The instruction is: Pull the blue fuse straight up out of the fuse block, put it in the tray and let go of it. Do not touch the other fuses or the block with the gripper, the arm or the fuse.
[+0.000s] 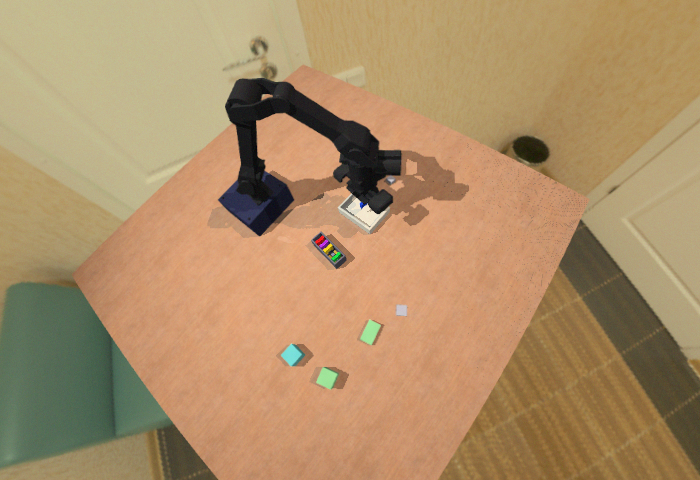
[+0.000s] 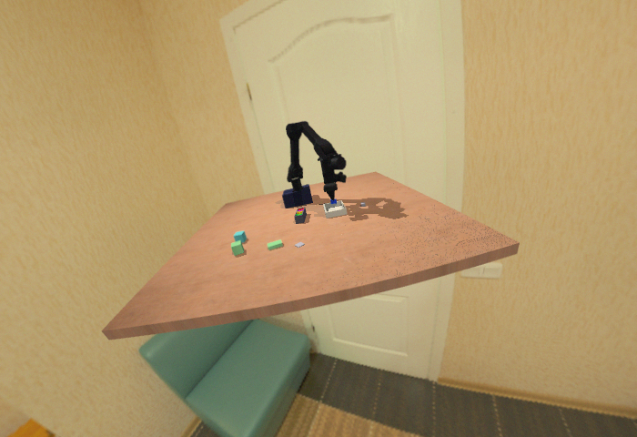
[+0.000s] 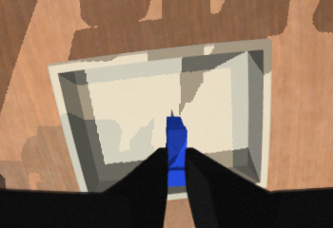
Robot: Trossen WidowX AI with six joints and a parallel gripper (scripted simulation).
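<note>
Now: gripper tip 10 mm above the blue fuse. Round my gripper tip: red fuse 10 mm behind, 170 mm to the right, 40 mm below; then purple fuse 170 mm to the right, 40 mm below; then white tray 60 mm below.
</note>
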